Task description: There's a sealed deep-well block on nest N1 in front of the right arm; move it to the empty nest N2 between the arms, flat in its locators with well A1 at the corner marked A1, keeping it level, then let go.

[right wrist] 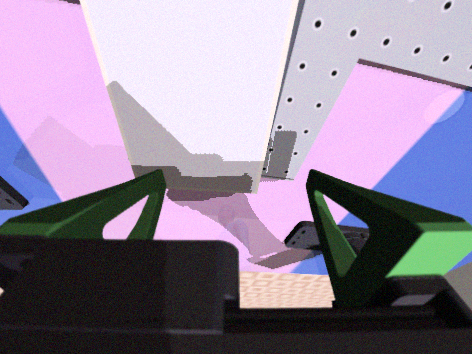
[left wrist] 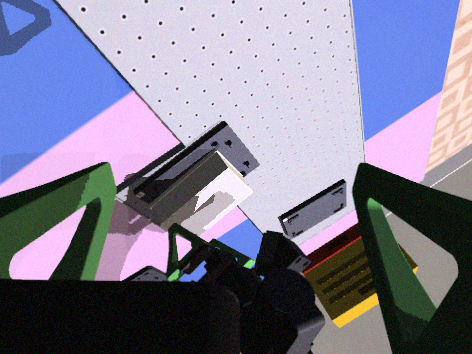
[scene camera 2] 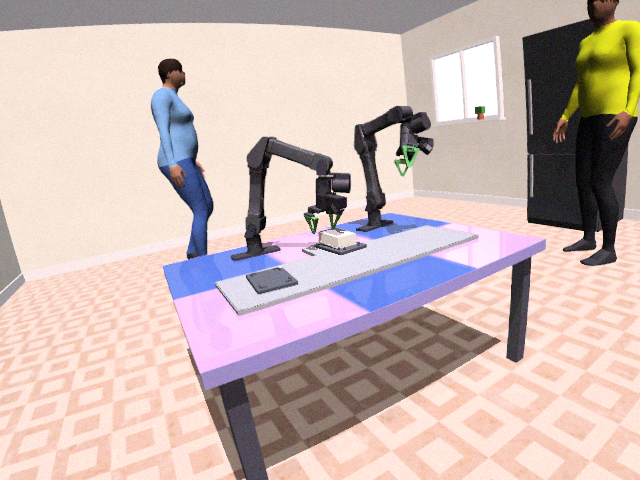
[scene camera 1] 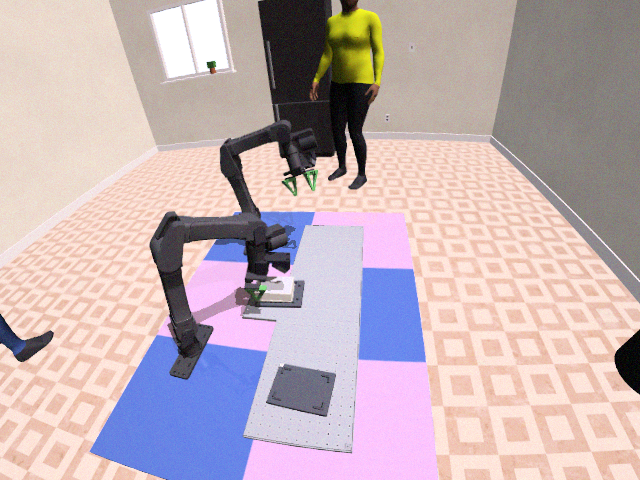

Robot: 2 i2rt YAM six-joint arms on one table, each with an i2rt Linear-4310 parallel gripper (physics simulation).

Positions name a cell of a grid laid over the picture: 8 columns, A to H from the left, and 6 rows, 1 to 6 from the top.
Labels:
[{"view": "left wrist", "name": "my left gripper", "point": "D3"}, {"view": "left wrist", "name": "my right gripper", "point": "D4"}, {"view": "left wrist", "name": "dark nest plate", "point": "D3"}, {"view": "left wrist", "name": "dark nest plate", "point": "F4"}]

